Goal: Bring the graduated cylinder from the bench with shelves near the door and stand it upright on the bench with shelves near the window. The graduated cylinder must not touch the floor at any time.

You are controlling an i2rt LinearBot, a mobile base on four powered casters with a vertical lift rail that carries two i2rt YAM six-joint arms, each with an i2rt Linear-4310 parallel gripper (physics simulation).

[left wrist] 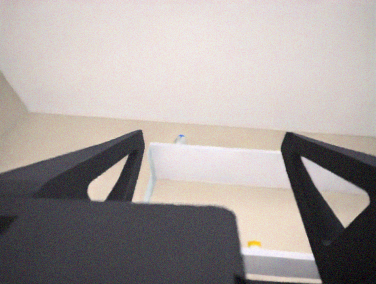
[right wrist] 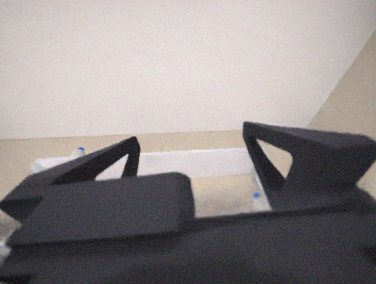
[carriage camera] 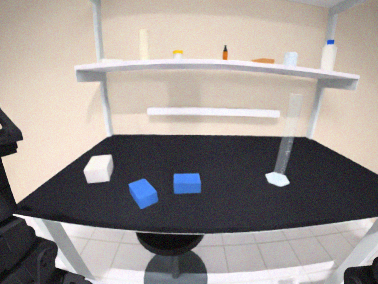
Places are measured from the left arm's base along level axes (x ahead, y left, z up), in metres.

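Where they show: left gripper, fingertip midpoint: (left wrist: 211, 138); right gripper, fingertip midpoint: (right wrist: 189, 135).
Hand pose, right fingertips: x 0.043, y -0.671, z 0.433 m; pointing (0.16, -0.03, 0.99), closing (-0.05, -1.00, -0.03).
Things, the pixels of their top centre, and the offset from my right fingertips. Level surfaces: height alone.
- clear graduated cylinder, top centre: (carriage camera: 297, 94) dx +0.383, dy +0.022, dz -0.028 m
- black bench top, surface height: dz -0.363 m
- white block, top centre: (carriage camera: 98, 161) dx +0.347, dy +0.750, dz -0.305 m
- shelf, surface height: dz +0.075 m
- stool, top centre: (carriage camera: 170, 216) dx +0.395, dy +0.472, dz -0.617 m
The clear graduated cylinder (carriage camera: 287, 140) stands upright on its pale hexagonal base at the right part of the black bench top (carriage camera: 230, 200), in the carriage view. It does not show in either wrist view. My left gripper (left wrist: 211, 138) is open and empty, pointing up toward the wall and ceiling above the shelves. My right gripper (right wrist: 189, 135) is open and empty as well, also pointing high. Both are apart from the cylinder. In the carriage view a dark part of the left arm shows at the left edge, and a bit of the right arm at the bottom right corner.
Two blue blocks (carriage camera: 143, 193) (carriage camera: 187, 183) and a white block (carriage camera: 99, 168) lie on the left and middle of the bench. A shelf (carriage camera: 215, 65) above holds bottles and small containers. A stool (carriage camera: 170, 242) stands under the front edge.
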